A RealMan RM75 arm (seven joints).
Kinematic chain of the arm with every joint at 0, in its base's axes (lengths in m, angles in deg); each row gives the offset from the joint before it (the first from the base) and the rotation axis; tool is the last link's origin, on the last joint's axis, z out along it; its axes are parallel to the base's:
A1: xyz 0 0 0.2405 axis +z
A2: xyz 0 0 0 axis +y
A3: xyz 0 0 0.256 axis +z
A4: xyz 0 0 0 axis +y
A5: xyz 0 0 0.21 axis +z
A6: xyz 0 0 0 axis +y
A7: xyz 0 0 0.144 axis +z
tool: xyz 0 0 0
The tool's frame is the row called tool.
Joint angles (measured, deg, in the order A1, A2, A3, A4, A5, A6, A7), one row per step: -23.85, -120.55, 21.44, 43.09, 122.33, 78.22, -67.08; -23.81, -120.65, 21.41, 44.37, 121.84, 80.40, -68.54; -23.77, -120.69, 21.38, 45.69, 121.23, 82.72, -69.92; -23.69, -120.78, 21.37, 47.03, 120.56, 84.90, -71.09; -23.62, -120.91, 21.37, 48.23, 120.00, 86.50, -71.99; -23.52, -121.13, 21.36, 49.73, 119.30, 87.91, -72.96; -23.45, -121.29, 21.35, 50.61, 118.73, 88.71, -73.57; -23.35, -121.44, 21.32, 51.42, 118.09, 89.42, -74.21; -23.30, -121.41, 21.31, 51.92, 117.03, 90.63, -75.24
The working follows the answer.
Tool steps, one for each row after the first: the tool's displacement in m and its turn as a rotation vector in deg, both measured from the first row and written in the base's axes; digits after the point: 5 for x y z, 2 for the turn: 0.00565, -0.00069, 0.00351, -0.40, -1.57, -0.75; 0.01159, -0.00153, 0.00768, -0.80, -3.10, -1.70; 0.01732, -0.00264, 0.01166, -1.13, -4.42, -2.73; 0.02189, -0.00343, 0.01500, -1.29, -5.31, -3.55; 0.02659, -0.00391, 0.01915, -1.15, -6.07, -4.33; 0.02959, -0.00416, 0.02162, -0.97, -6.63, -4.78; 0.03227, -0.00449, 0.02411, -0.71, -7.26, -5.14; 0.03614, -0.00505, 0.02701, -0.68, -8.69, -5.65
Tool pose at each row, in the base's axes (x y z in m, rotation vector in deg; rounded; the steps above come from the unrounded poses): -0.34574, 0.31743, 0.04481, -133.26, -34.61, -23.45; -0.34009, 0.31674, 0.04831, -133.81, -34.64, -25.58; -0.33415, 0.31590, 0.05248, -134.41, -34.41, -27.76; -0.32842, 0.31479, 0.05647, -134.98, -33.97, -29.76; -0.32386, 0.31400, 0.05981, -135.34, -33.50, -31.19; -0.31916, 0.31353, 0.06396, -135.39, -32.91, -32.48; -0.31616, 0.31328, 0.06642, -135.31, -32.58, -33.41; -0.31347, 0.31294, 0.06891, -135.10, -32.37, -34.38; -0.30961, 0.31239, 0.07182, -135.04, -32.44, -36.33

